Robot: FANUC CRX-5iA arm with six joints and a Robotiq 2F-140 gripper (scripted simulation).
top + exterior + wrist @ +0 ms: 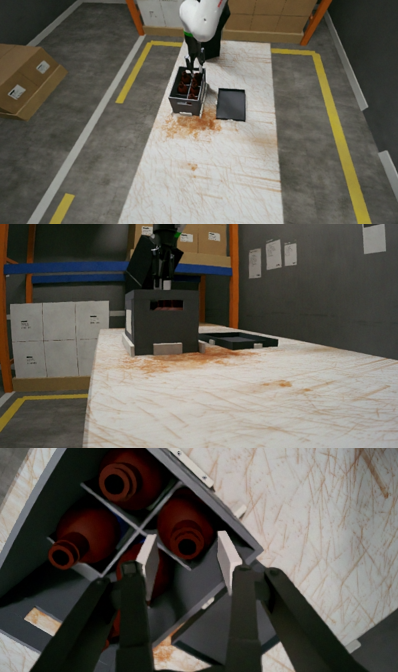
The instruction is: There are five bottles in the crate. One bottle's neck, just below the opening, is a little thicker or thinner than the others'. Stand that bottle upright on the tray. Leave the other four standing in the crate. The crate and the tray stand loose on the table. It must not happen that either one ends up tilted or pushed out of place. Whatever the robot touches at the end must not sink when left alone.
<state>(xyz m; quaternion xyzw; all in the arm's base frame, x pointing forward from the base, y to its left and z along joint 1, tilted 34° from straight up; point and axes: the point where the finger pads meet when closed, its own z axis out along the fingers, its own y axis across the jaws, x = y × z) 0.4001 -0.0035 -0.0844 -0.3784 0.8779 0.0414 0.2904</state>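
My hand is 11 cm above the grey crate, 9 cm short of it and 3 cm to the left of it. Also, from my hand: dark tray (26 cm to the left, 18 cm below, 7 cm ahead).
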